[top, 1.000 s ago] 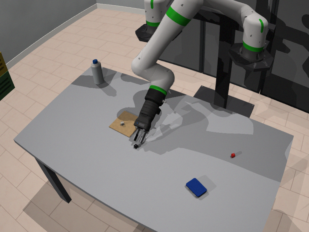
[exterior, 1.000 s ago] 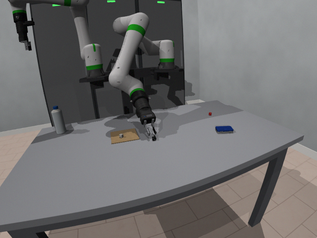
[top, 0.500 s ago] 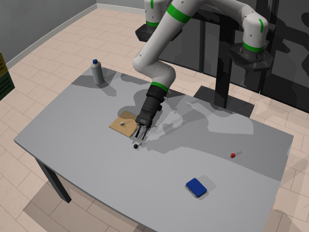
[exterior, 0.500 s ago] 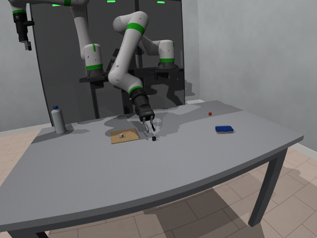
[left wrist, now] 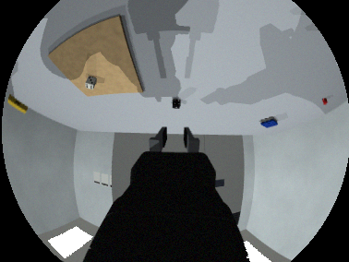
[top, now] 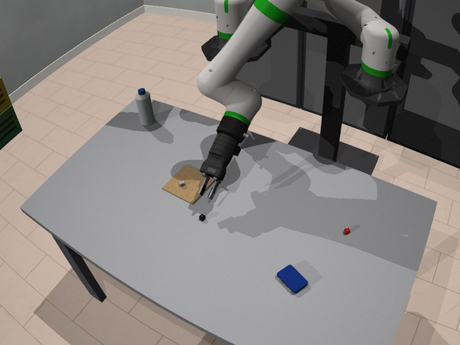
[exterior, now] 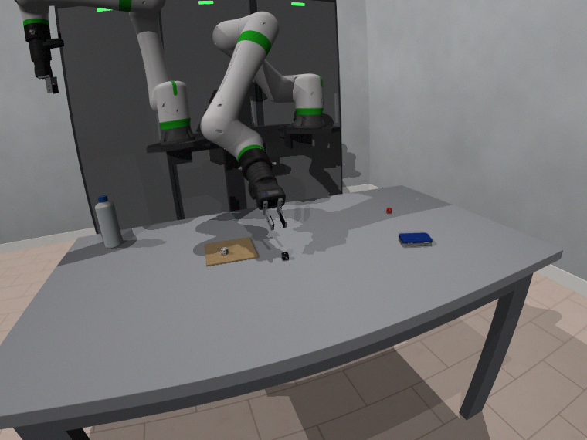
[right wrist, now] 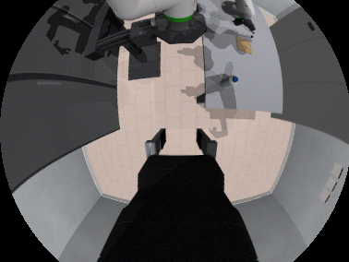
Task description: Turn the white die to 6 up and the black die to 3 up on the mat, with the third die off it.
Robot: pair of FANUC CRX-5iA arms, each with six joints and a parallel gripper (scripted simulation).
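The black die lies 8 cm below my left hand and 5 cm ahead of it. Also, from my left hand: white die: 14 cm to the right, 8 cm below, 5 cm behind; tan mat: 13 cm to the right, 9 cm below, 7 cm behind; blue-topped box: 37 cm to the left, 14 cm ahead, 8 cm below.
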